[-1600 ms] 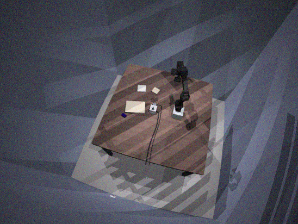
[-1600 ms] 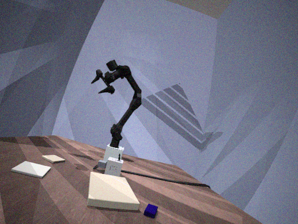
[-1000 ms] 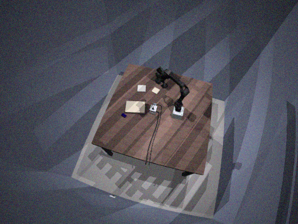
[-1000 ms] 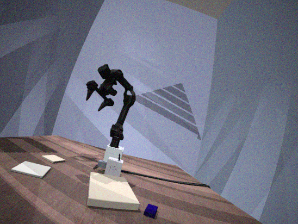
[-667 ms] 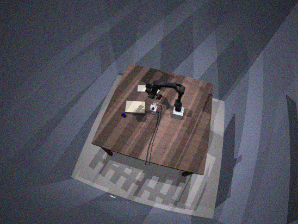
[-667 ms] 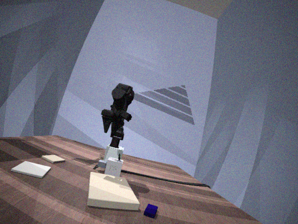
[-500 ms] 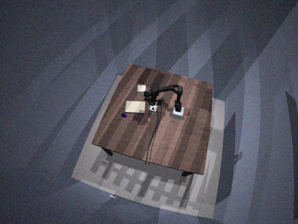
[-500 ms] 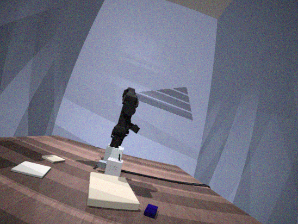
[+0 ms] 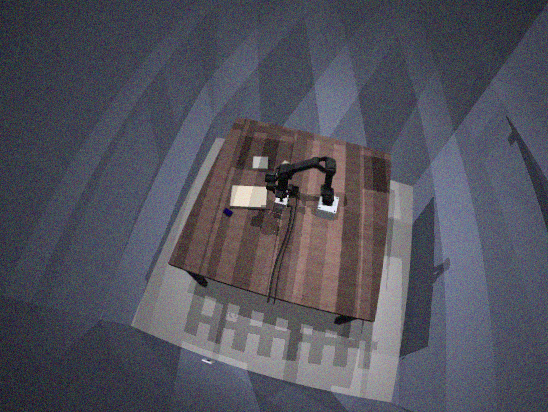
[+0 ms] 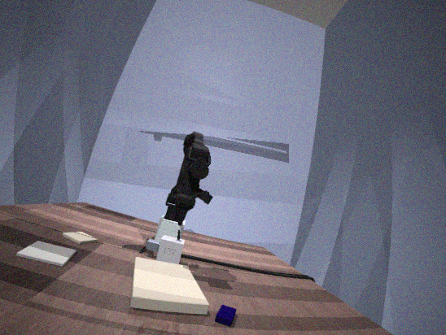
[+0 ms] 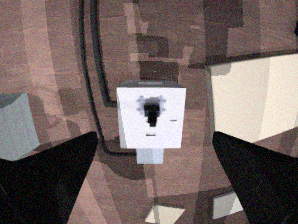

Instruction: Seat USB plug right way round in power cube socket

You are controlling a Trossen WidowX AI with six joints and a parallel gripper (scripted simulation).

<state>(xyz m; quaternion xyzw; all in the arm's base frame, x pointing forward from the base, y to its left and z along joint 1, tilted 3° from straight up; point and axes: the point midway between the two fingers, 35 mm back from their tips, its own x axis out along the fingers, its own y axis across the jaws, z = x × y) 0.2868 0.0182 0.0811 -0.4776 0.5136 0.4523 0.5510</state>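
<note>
The dark USB plug lies 4 cm below my gripper tip. Round my gripper tip: small blue block (33 cm ahead, 10 cm to the left, 13 cm below); then cream wedge block (22 cm ahead, 3 cm to the right, 12 cm below).
</note>
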